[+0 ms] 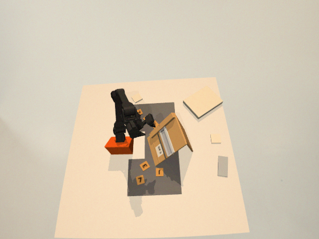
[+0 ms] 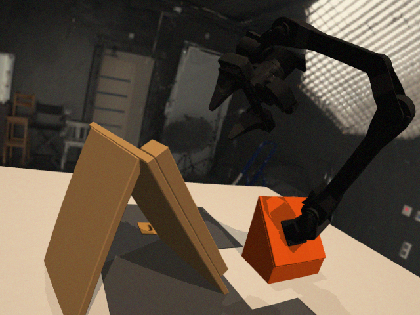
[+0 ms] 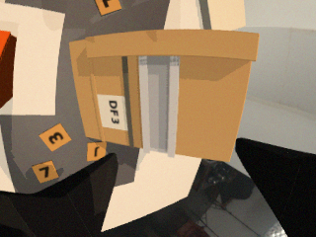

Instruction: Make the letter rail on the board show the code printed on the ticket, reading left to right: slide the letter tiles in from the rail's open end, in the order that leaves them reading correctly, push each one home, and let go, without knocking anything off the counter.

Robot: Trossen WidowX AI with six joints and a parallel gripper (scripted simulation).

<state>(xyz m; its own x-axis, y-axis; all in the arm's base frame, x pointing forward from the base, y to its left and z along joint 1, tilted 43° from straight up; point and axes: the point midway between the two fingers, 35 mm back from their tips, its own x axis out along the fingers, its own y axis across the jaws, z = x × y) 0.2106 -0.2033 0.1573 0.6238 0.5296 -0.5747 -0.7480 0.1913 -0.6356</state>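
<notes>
My gripper tip is now 40 mm past the d tile, 260 mm to the right of it and 320 mm above it. The rest, counted from my gripper tip: cream slab: 450 mm ahead, 380 mm to the left, 300 mm below; then white ticket: 40 mm ahead, 50 mm to the right, 240 mm below; then grey plate: 500 mm ahead, 190 mm to the right, 320 mm below.
</notes>
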